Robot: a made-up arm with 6 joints. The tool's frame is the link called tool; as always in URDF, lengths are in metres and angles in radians. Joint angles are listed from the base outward.
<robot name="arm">
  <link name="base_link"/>
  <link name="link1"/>
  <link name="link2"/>
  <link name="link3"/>
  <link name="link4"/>
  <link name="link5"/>
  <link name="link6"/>
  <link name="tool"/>
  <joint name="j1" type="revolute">
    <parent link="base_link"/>
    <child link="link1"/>
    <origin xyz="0 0 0.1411" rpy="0 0 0"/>
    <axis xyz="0 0 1"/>
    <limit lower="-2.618" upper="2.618"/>
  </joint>
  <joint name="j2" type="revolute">
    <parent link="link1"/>
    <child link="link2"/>
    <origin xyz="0 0 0" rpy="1.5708 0 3.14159"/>
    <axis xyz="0 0 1"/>
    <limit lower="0" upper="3.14"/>
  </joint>
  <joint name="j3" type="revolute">
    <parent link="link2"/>
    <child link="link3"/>
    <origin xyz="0.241 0.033 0" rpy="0 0 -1.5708"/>
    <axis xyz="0 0 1"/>
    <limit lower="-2.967" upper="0"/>
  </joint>
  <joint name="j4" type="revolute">
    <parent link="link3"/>
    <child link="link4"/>
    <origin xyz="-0.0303 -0.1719 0" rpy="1.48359 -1.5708 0"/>
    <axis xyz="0 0 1"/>
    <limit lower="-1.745" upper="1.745"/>
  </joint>
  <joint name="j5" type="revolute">
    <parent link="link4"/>
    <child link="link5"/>
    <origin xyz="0 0 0" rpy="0 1.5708 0"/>
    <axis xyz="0 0 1"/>
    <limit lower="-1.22" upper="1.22"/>
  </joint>
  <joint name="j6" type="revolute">
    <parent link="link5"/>
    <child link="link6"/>
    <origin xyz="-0.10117 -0.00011 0" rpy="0 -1.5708 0"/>
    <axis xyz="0 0 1"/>
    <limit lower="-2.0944" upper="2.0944"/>
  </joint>
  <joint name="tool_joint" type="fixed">
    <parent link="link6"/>
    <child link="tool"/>
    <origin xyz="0 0 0" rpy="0 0 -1.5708"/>
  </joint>
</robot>
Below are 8 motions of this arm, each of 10 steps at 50 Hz.
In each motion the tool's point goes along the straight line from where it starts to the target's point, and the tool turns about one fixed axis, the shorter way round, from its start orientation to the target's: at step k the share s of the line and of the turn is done. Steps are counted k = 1, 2, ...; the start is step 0. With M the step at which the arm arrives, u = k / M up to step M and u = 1 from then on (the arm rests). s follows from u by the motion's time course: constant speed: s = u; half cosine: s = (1 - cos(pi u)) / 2; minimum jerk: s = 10 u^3 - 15 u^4 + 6 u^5.
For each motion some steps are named. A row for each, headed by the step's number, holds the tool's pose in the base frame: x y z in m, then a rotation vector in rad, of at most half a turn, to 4 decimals.
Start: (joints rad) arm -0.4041 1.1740 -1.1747 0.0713 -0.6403 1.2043
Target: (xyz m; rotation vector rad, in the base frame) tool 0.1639 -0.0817 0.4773 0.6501 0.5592 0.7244
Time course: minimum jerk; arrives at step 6
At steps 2, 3, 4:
2: 0.1673 -0.0777 0.4744 0.6655 0.5546 0.7736
3: 0.1661 -0.0792 0.4755 0.6599 0.5563 0.7555
4: 0.1648 -0.0806 0.4765 0.6542 0.5580 0.7375

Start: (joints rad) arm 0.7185 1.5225 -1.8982 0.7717 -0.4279 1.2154
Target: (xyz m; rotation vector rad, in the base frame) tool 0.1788 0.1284 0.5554 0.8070 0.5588 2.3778
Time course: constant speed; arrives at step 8
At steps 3, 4, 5, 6, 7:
3: 0.1916 0.1328 0.5474 0.8566 0.6051 2.3597
4: 0.1890 0.1319 0.5490 0.8467 0.5959 2.3635
5: 0.1865 0.1310 0.5506 0.8368 0.5866 2.3671
6: 0.1839 0.1302 0.5522 0.8269 0.5773 2.3707
7: 0.1814 0.1293 0.5538 0.8169 0.5681 2.3743

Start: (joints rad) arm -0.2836 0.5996 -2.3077 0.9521 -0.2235 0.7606
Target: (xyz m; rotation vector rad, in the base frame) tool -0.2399 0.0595 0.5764 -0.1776 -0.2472 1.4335
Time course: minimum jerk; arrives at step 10
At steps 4, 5, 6, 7, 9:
4: -0.2556 0.0583 0.5678 -0.2045 -0.3351 1.4311
5: -0.2514 0.0586 0.5701 -0.1973 -0.3116 1.4319
6: -0.2472 0.0589 0.5724 -0.1901 -0.2881 1.4326
7: -0.2436 0.0592 0.5743 -0.1840 -0.2682 1.4331
9: -0.2401 0.0595 0.5763 -0.1779 -0.2483 1.4335

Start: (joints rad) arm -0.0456 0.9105 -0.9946 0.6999 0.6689 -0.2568
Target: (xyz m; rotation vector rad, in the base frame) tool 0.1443 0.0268 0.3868 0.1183 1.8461 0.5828
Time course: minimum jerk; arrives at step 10
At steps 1, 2, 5, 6, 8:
1: 0.1351 0.0343 0.3627 0.0881 1.9524 0.5848
2: 0.1356 0.0339 0.3639 0.0897 1.9471 0.5847
5: 0.1397 0.0306 0.3746 0.1032 1.8997 0.5840
6: 0.1414 0.0292 0.3791 0.1088 1.8802 0.5836
8: 0.1438 0.0272 0.3854 0.1166 1.8523 0.5829

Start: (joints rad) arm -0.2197 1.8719 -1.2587 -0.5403 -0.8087 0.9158
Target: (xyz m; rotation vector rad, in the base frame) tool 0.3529 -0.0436 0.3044 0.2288 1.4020 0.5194
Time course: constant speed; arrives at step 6
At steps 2, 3, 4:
2: 0.3528 -0.0413 0.3058 0.2048 1.3909 0.5150
3: 0.3528 -0.0419 0.3054 0.2108 1.3937 0.5161
4: 0.3528 -0.0425 0.3051 0.2168 1.3965 0.5172

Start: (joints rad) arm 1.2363 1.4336 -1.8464 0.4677 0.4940 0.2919
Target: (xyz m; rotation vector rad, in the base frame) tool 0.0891 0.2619 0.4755 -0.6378 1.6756 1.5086
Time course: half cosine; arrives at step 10
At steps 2, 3, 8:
2: 0.0624 0.2397 0.4851 -0.6559 1.6655 1.6422
3: 0.0656 0.2424 0.4839 -0.6537 1.6670 1.6259
8: 0.0863 0.2596 0.4765 -0.6398 1.6748 1.5227

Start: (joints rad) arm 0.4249 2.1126 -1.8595 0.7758 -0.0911 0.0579
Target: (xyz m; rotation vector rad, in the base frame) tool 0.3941 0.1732 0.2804 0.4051 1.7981 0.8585
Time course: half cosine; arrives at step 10
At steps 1, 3, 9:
1: 0.3917 0.1703 0.3060 0.4030 1.7065 0.8843
3: 0.3922 0.1708 0.3012 0.4034 1.7236 0.8796
9: 0.3940 0.1731 0.2810 0.4051 1.7958 0.8592

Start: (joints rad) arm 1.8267 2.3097 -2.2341 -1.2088 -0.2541 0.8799
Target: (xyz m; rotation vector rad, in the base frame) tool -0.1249 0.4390 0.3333 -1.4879 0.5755 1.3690
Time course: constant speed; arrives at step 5
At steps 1, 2, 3, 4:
1: -0.1361 0.4377 0.3261 -1.5178 0.5842 1.3708
2: -0.1333 0.4380 0.3279 -1.5103 0.5820 1.3703
3: -0.1305 0.4383 0.3297 -1.5029 0.5799 1.3699
4: -0.1277 0.4387 0.3315 -1.4954 0.5777 1.3695

